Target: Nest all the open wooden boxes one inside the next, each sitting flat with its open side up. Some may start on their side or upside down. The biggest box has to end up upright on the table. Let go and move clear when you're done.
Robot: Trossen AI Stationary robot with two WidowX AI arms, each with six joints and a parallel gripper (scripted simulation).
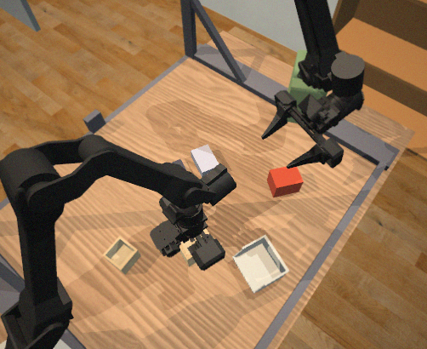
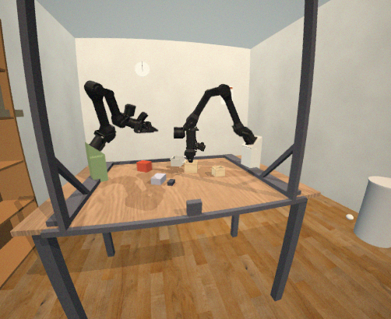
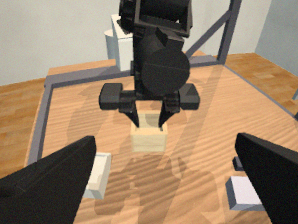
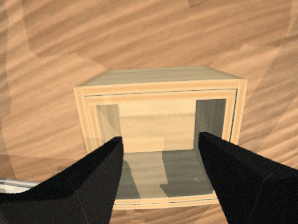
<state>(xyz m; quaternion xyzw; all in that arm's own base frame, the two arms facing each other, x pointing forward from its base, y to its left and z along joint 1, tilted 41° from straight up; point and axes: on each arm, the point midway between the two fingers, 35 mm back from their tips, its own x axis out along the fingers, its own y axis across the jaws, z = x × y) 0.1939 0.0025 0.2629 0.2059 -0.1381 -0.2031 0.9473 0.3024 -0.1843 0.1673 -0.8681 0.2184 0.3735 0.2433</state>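
The medium tan wooden box is 6 cm below my right hand. From my right hand the other things lie so: small tan wooden box (11 cm behind, 14 cm to the right, 7 cm below); then white box (15 cm ahead, 6 cm to the left, 5 cm below); then small dark block (18 cm behind, 14 cm to the left, 7 cm below).
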